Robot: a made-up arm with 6 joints.
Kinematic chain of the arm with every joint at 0, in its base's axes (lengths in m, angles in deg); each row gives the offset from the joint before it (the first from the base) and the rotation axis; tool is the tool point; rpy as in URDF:
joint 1: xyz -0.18 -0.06 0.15 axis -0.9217 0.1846 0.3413
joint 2: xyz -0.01 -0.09 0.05 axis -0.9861 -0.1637 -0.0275
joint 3: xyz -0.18 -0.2 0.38 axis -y
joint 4: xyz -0.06 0.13 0 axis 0.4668 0.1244 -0.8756
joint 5: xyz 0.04 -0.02 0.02 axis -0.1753 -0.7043 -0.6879
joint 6: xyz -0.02 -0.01 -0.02 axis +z
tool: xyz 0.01 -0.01 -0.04 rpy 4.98 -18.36 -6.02
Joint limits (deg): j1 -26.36..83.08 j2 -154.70..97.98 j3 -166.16..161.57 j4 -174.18..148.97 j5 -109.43..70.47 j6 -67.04..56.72
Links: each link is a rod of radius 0.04 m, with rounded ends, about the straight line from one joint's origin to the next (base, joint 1, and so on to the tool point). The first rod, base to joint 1, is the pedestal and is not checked.
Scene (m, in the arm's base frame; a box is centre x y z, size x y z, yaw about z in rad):
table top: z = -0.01
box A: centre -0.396 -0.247 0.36 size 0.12 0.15 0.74 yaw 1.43
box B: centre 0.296 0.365 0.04 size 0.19 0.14 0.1 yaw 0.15
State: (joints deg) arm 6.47 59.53 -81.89 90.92 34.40 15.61
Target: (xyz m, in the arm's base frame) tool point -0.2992 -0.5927 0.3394
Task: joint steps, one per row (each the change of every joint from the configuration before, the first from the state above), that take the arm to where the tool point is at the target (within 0.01 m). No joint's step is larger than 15 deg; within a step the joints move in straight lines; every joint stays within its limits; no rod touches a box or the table.
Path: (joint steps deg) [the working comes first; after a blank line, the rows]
Joints at the target: 15.31 -77.55 -87.81 31.51 48.76 26.23
Straight joint move there: touches box A.

1: 9.61 -6.23 -14.05 -0.37 6.01 -10.97
2: 9.62 -6.22 -14.04 -0.37 6.01 -10.97
3: 9.61 -6.23 -14.04 -0.37 6.01 -10.97
4: 9.61 -6.23 -14.05 -0.37 6.02 -10.97
5: 9.61 -6.22 -14.05 -0.38 6.01 -10.98
6: 9.62 -6.23 -14.04 -0.37 6.01 -10.97
7: -6.98 -14.25 11.19 -8.17 -3.10 10.92
8: -6.98 -14.24 11.20 -8.16 -3.10 10.93
9: -6.97 -14.25 11.19 -8.17 -3.10 10.92
10: -6.98 -14.24 11.19 -8.17 -3.10 10.92
11: -6.98 -14.25 11.20 -8.17 -3.11 10.92
12: -6.97 -14.24 11.19 -8.17 -3.10 10.92
13: -6.98 -14.25 11.19 -8.17 -3.10 10.92

